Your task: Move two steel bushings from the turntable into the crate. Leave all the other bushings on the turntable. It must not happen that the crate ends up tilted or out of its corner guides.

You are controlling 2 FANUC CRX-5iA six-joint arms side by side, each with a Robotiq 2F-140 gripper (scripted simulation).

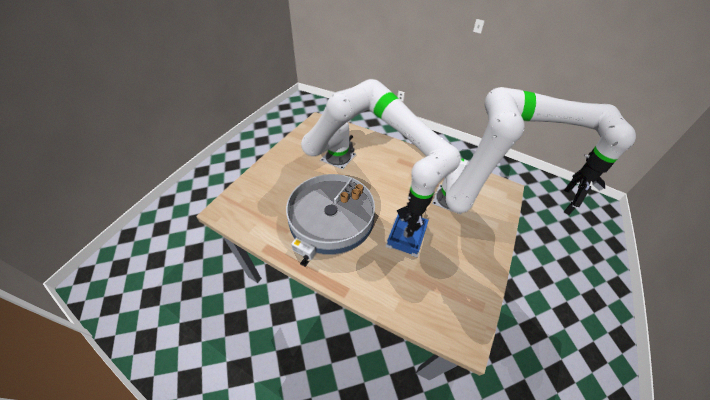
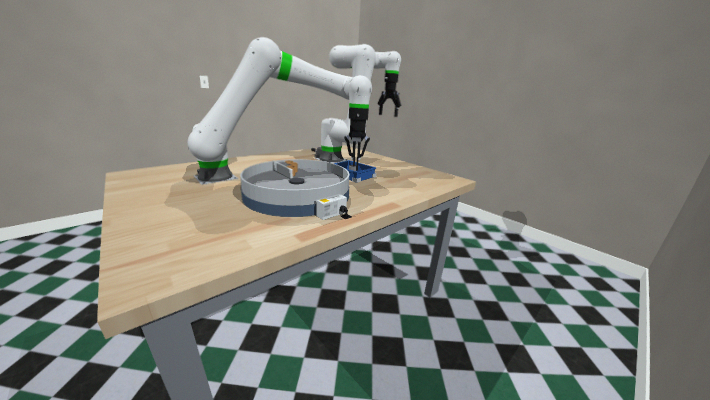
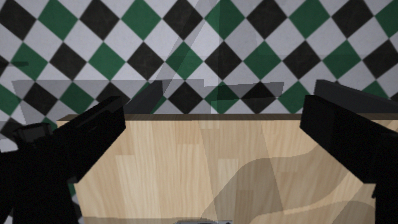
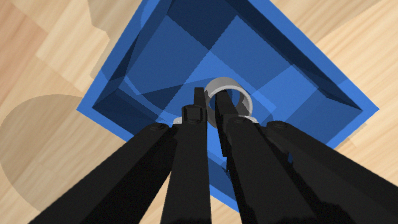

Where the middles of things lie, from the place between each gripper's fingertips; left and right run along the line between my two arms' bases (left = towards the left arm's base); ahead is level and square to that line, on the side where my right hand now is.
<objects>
My right gripper is now 1 cm past the blue crate (image 4: 150, 74), 1 cm to the left of it and 4 cm above it. From my right hand the other things lie so: turntable (image 1: 341, 221) 6 cm ahead, 38 cm to the right, 1 cm below.
Now: the blue crate 620 mm to the right of my left hand (image 1: 566, 202), 320 mm ahead of it and 250 mm below it. Round my left hand: turntable: 990 mm to the right, 400 mm ahead, 220 mm below.
</objects>
